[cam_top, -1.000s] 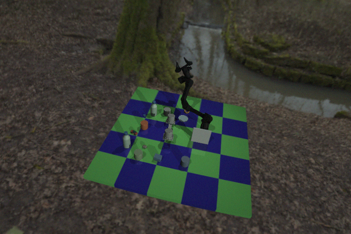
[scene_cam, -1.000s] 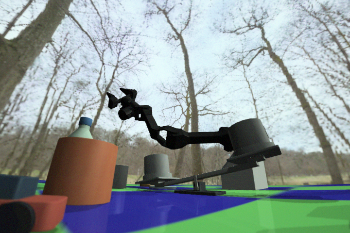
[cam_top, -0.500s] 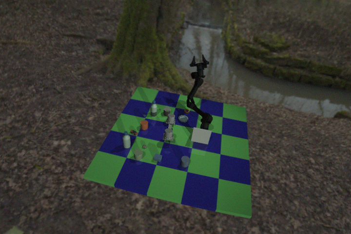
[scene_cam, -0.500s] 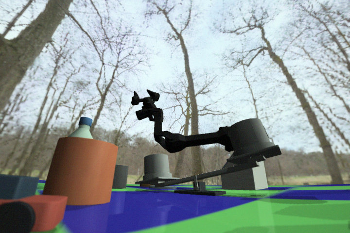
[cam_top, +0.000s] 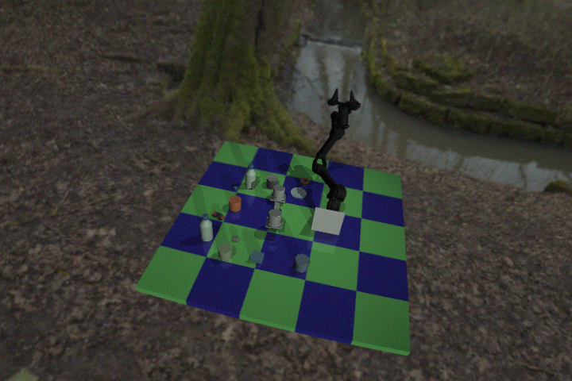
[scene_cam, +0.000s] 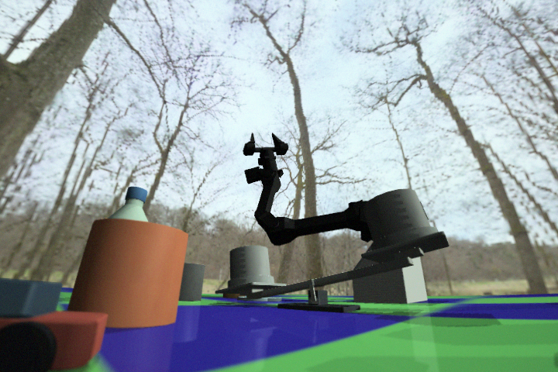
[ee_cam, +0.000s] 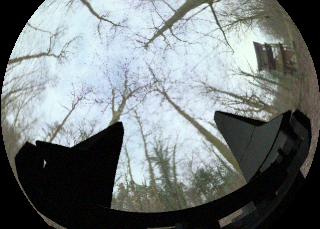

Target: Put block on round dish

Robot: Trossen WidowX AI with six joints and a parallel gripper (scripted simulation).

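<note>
The grey block lies 610 mm below my gripper tip, 300 mm ahead of it and 260 mm to the left of it. The rest, counted from my gripper tip: orange cylinder (610 mm below, 530 mm ahead, 360 mm to the left); blue-grey cylinder (730 mm to the left, 610 mm below, 150 mm ahead); pale round dish (640 mm below, 180 mm to the left, 180 mm ahead).
</note>
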